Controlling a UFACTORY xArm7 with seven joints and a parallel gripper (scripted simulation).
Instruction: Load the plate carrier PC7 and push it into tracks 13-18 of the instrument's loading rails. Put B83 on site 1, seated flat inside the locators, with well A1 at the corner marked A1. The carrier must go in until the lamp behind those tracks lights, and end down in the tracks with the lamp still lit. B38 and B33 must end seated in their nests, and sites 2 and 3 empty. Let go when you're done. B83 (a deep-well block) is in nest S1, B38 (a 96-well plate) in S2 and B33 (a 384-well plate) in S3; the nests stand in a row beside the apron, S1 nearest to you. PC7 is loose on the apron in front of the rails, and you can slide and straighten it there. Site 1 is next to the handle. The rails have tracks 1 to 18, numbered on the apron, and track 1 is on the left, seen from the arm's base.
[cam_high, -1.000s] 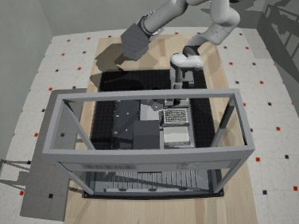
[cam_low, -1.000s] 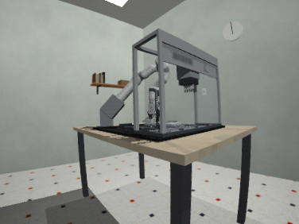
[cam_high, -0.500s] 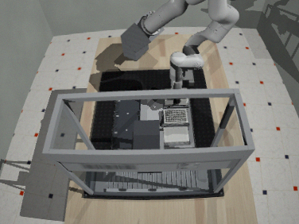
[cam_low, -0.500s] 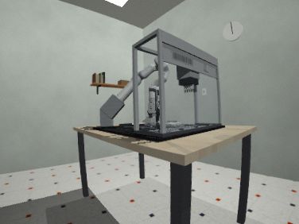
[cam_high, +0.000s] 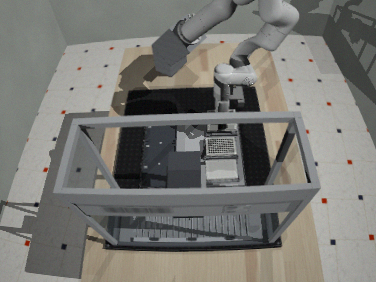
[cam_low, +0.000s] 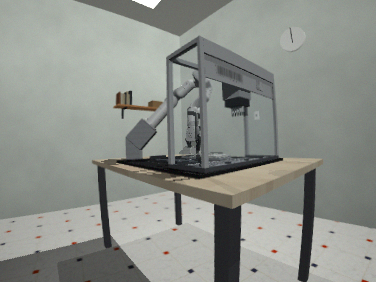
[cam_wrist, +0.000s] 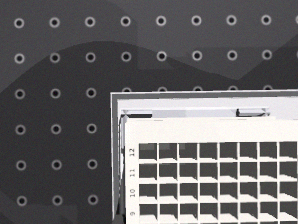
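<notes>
The nest S1 lies 6 cm below my hand. Also, from my hand: 96-well plate B38 (12 cm ahead, 1 cm to the right, 4 cm below); then black perforated deck (14 cm ahead, 9 cm to the right, 6 cm below); then plate carrier PC7 (12 cm ahead, 27 cm to the right, 5 cm below).
</notes>
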